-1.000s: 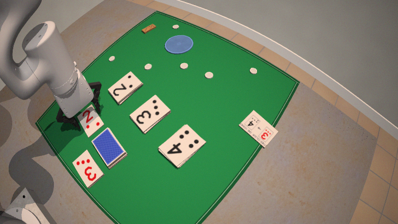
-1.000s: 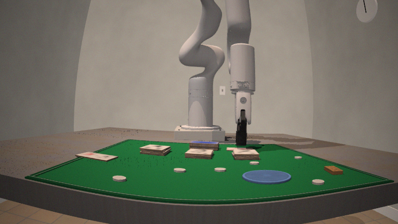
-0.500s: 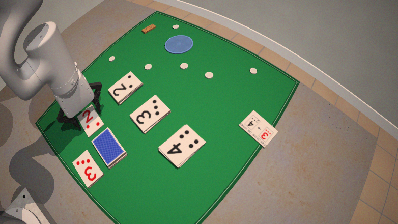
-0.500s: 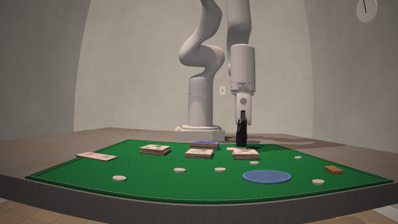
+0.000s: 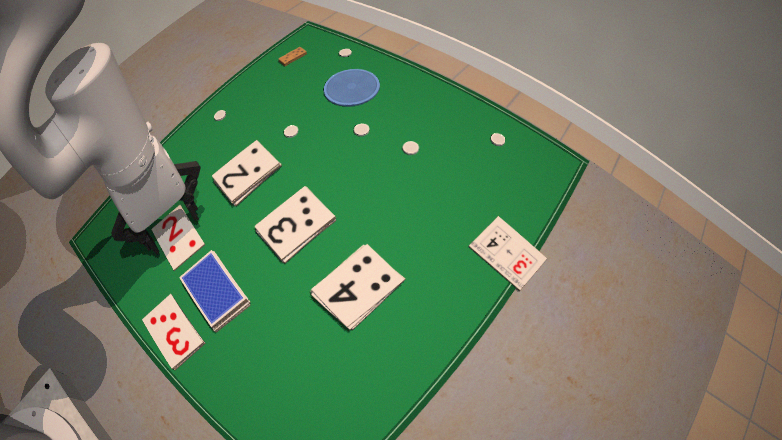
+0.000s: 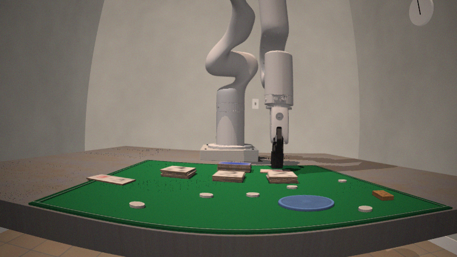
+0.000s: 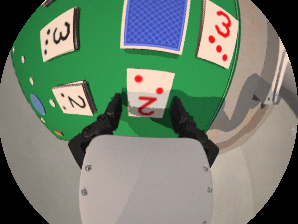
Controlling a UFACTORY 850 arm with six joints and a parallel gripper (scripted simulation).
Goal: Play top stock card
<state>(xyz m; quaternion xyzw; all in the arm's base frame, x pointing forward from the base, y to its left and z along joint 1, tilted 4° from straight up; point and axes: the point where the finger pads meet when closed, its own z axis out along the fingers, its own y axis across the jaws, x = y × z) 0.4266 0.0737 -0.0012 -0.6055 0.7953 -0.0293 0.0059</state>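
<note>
Now: hand 3 cm above the card. The rest, counted from my hand: green card cloth: 15 cm ahead, 13 cm to the right, 4 cm below.
</note>
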